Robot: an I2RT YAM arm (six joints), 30 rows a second.
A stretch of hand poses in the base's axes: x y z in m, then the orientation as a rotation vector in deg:
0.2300, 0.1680, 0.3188, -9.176, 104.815, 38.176
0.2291, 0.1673, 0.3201, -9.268, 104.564, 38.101
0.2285, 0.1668, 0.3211, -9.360, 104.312, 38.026
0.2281, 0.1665, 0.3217, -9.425, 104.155, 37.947
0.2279, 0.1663, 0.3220, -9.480, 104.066, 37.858
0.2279, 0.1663, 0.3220, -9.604, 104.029, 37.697
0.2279, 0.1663, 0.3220, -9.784, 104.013, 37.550
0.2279, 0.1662, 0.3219, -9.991, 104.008, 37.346
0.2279, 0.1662, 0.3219, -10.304, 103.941, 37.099
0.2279, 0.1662, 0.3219, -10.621, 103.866, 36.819
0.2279, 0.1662, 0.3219, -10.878, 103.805, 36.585
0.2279, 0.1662, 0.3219, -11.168, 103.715, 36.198
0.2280, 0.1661, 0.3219, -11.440, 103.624, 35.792
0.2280, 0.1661, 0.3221, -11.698, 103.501, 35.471
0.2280, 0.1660, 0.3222, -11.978, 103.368, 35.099
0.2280, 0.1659, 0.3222, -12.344, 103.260, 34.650
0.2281, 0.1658, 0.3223, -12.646, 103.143, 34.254
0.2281, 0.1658, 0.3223, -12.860, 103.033, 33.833
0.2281, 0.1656, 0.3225, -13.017, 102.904, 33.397
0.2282, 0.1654, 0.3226, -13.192, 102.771, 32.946
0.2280, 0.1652, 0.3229, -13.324, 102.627, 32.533
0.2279, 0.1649, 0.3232, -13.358, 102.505, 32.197
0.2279, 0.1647, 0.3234, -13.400, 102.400, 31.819
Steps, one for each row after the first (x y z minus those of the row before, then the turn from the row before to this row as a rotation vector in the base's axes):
-0.0009, -0.0007, 0.0013, -0.022, -0.270, -0.006
-0.0006, -0.0005, 0.0010, -0.022, -0.271, -0.006
-0.0004, -0.0003, 0.0006, -0.038, -0.178, -0.016
-0.0002, -0.0002, 0.0003, -0.059, -0.114, -0.021
0.0000, 0.0000, 0.0000, -0.153, -0.095, -0.008
0.0000, 0.0000, 0.0000, -0.177, -0.083, 0.040
0.0000, -0.0001, -0.0001, -0.230, -0.091, 0.028
0.0000, 0.0000, 0.0000, -0.292, -0.179, 0.070
0.0000, 0.0000, 0.0000, -0.313, -0.194, 0.055
0.0000, 0.0000, 0.0000, -0.259, -0.158, 0.041
0.0000, 0.0000, 0.0000, -0.365, -0.226, -0.022
0.0001, -0.0001, 0.0000, -0.369, -0.227, -0.044
0.0000, 0.0000, 0.0002, -0.299, -0.235, -0.010
0.0000, -0.0001, 0.0001, -0.340, -0.259, -0.023
0.0000, -0.0001, 0.0000, -0.440, -0.267, -0.005
0.0001, -0.0001, 0.0001, -0.372, -0.251, -0.019
0.0000, 0.0000, 0.0000, -0.347, -0.235, -0.092
0.0000, -0.0002, 0.0002, -0.323, -0.247, -0.139
0.0001, -0.0002, 0.0001, -0.341, -0.256, -0.135
-0.0002, -0.0002, 0.0003, -0.293, -0.250, -0.144
-0.0001, -0.0003, 0.0003, -0.200, -0.197, -0.167
0.0000, -0.0002, 0.0002, -0.236, -0.191, -0.184

